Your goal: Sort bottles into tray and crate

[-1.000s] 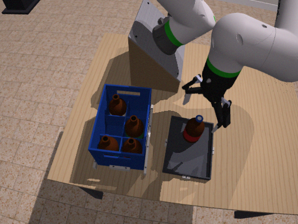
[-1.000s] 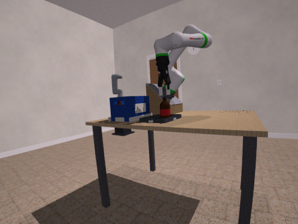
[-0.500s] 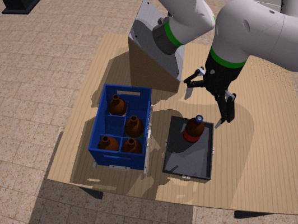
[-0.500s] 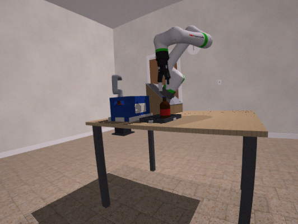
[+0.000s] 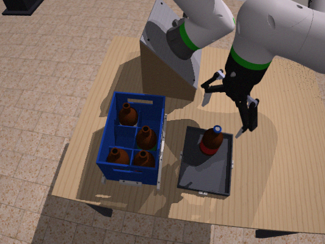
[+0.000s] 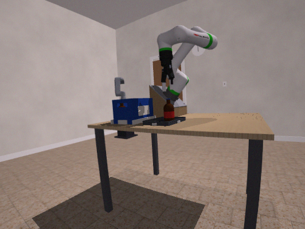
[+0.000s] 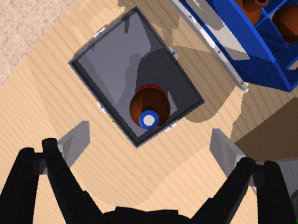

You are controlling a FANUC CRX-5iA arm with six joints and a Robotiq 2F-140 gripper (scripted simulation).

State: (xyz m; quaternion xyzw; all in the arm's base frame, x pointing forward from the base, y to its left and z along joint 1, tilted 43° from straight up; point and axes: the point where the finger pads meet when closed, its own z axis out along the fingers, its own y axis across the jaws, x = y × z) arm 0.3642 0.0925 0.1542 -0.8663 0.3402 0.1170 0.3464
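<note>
The capped bottle is 140 mm below my hand. From my hand the other things lie so: dark grey tray: 60 mm ahead, 210 mm below; then blue crate: 50 mm ahead, 280 mm to the right, 140 mm below.
</note>
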